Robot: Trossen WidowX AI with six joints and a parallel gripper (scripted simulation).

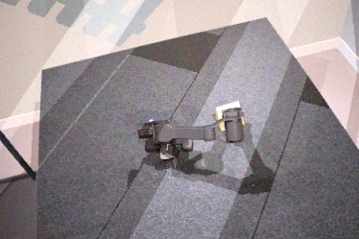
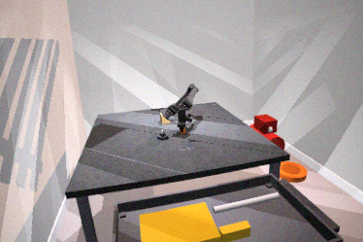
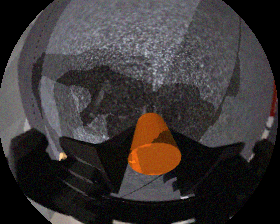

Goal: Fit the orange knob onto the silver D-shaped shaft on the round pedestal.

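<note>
The dark round pedestal is 16 cm to the right of my gripper tip, 5 cm ahead of it and 2 cm above it. Also, from my gripper tip: orange knob (4 cm above).
</note>
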